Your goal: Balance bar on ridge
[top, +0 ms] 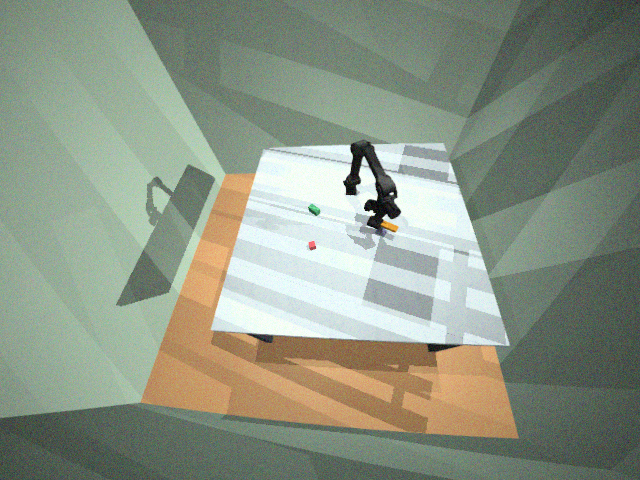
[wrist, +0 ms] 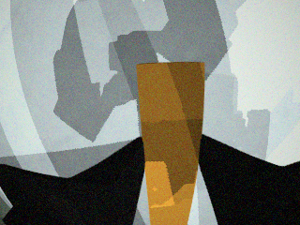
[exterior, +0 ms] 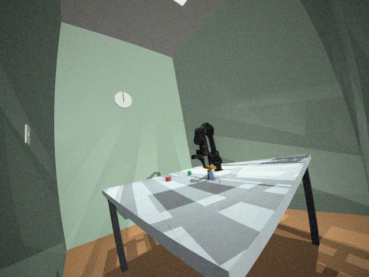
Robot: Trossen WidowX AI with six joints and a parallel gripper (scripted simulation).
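The orange bar lies 10 mm ahead of my gripper tip and 20 mm to the left of it. Also, from my gripper tip: green block (130 mm behind, 350 mm to the right, 60 mm below); then red block (110 mm ahead, 340 mm to the right, 60 mm below).
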